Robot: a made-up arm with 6 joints. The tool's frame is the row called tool.
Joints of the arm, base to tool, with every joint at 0 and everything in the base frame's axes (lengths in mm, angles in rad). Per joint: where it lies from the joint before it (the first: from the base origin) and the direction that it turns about. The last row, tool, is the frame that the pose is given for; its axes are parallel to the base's.
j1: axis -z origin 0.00 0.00 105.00
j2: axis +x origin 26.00 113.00 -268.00
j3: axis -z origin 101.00 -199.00 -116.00
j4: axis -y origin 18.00 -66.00 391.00
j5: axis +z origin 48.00 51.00 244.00
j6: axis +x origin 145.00 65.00 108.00
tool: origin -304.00 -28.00 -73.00
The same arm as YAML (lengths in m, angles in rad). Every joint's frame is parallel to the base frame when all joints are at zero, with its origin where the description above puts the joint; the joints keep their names.
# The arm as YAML. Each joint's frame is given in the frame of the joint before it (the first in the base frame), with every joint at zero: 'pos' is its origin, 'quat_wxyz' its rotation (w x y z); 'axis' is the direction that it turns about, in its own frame. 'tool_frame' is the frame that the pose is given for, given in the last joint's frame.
length_unit: m
angle_unit: rad
joints:
  - joint: j1
    pos: [0.0, 0.0, 0.105]
    quat_wxyz: [1.0, 0.0, 0.0, 0.0]
    axis: "-z"
  - joint: j2
    pos: [0.026, 0.113, -0.268]
    quat_wxyz: [1.0, 0.0, 0.0, 0.0]
    axis: "+x"
  - joint: j3
    pos: [0.101, -0.199, -0.116]
    quat_wxyz: [1.0, 0.0, 0.0, 0.0]
    axis: "-z"
  - joint: j4
    pos: [0.018, -0.066, 0.391]
    quat_wxyz: [1.0, 0.0, 0.0, 0.0]
    axis: "-y"
  - joint: j5
    pos: [0.048, 0.051, 0.244]
    quat_wxyz: [1.0, 0.0, 0.0, 0.0]
    axis: "+z"
  - joint: j6
    pos: [0.145, 0.065, 0.108]
    quat_wxyz: [1.0, 0.0, 0.0, 0.0]
    axis: "+x"
tool_frame:
  pos: [-0.304, -0.028, -0.073]
  quat_wxyz: [1.0, 0.0, 0.0, 0.0]

